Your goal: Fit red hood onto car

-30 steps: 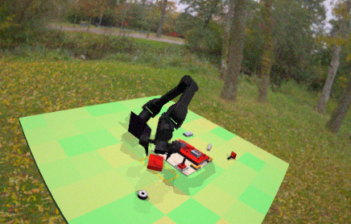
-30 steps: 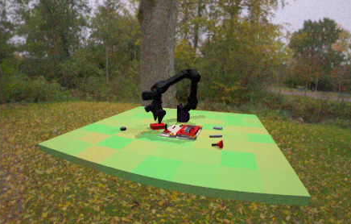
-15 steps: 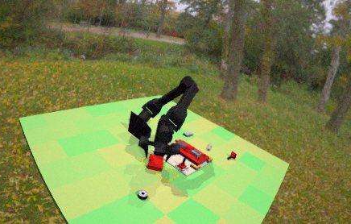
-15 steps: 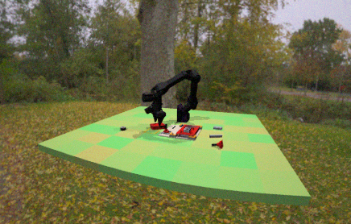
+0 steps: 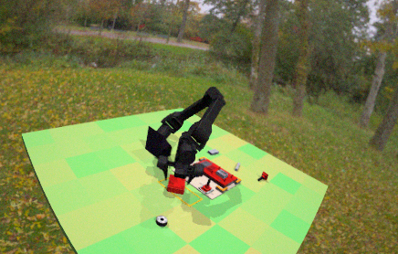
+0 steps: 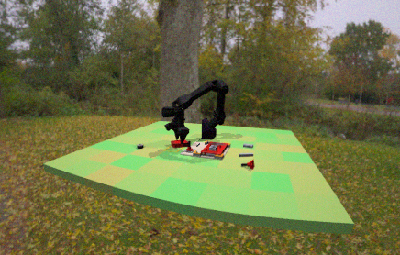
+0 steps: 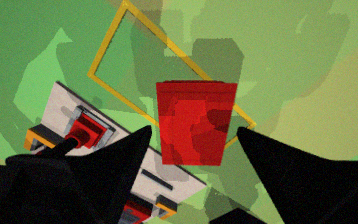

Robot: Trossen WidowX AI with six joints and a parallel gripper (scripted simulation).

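Now: gripper tip 1 cm above the red hood. From my gripper tip the other things lie so: pale plate 1 cm ahead, 20 cm to the left, 1 cm below; then grey engine block 5 cm ahead, 24 cm to the left; then black wheel 15 cm ahead, 19 cm to the right, 1 cm below.
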